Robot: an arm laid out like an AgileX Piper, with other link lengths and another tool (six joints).
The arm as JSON. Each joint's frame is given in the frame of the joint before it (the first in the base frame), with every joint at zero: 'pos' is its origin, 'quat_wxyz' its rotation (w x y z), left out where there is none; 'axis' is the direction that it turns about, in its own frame. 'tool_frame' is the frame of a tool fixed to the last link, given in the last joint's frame.
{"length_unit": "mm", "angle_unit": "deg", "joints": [
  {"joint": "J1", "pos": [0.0, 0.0, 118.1], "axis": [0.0, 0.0, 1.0]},
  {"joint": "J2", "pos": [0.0, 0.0, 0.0], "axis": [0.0, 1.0, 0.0]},
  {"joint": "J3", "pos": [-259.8, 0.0, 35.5], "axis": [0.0, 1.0, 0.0]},
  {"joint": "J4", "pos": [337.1, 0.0, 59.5], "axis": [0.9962, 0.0, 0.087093]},
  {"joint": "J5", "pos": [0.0, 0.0, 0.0], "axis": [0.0, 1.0, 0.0]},
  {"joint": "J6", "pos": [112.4, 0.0, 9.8], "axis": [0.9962, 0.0, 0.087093]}
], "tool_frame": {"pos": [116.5, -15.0, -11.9], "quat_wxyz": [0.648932, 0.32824, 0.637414, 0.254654]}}
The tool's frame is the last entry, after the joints.
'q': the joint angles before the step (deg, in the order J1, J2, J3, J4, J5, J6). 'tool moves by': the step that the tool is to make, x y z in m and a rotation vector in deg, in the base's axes. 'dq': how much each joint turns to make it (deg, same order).
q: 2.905, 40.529, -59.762, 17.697, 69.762, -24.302
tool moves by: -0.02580, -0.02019, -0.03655, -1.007, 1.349, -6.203
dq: 0.001, -8.882, 9.470, -5.370, -0.588, 5.680
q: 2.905, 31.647, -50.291, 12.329, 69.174, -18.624
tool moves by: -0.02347, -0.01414, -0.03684, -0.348, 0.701, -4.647
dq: 0.000, -9.139, 9.253, -3.741, -0.157, 4.468
